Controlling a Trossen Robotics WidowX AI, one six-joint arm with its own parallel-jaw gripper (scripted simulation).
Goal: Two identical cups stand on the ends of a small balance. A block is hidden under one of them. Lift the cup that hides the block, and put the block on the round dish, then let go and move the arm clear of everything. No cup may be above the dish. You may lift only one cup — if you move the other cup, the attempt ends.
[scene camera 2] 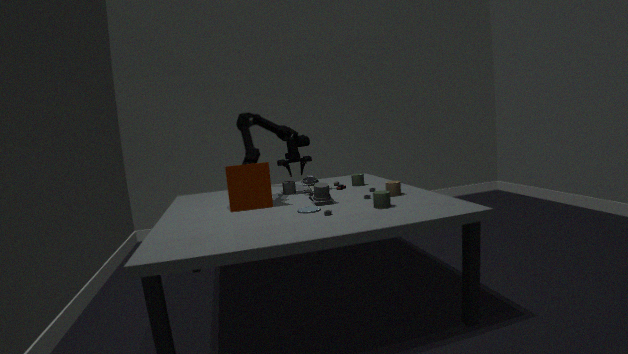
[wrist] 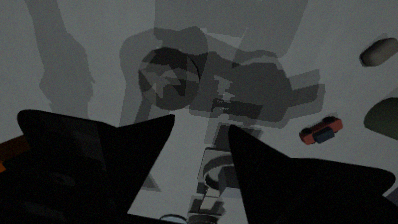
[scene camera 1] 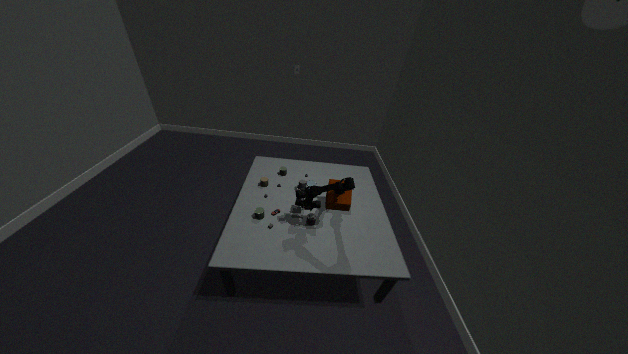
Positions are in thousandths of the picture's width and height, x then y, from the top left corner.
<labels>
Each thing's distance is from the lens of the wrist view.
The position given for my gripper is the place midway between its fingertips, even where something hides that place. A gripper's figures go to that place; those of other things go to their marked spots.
my gripper (wrist: 506, 551): 11 cm
grey cup (wrist: 426, 355): 13 cm
</labels>
